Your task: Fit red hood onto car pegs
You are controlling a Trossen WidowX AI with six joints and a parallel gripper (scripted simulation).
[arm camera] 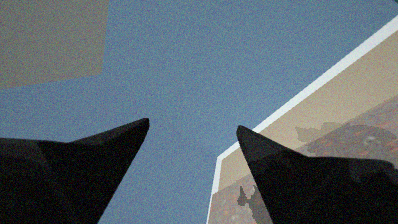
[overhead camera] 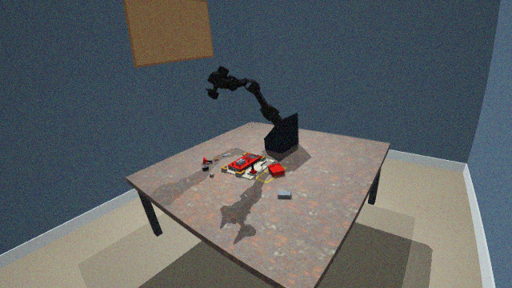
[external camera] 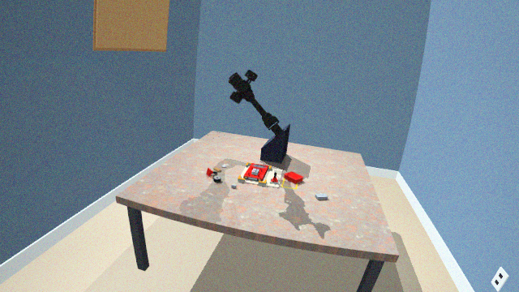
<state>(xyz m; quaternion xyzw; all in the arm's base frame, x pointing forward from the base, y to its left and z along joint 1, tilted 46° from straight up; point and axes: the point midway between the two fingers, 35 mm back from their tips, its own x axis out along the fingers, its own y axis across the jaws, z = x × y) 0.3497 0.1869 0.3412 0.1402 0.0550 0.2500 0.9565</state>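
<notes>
The red hood is 180 mm behind my gripper tip, 290 mm to the left of it and 510 mm below it. From my gripper tip the other things lie so: grey engine block: 90 mm behind, 80 mm to the left, 500 mm below; then white jig: 110 mm behind, 90 mm to the left, 510 mm below.
</notes>
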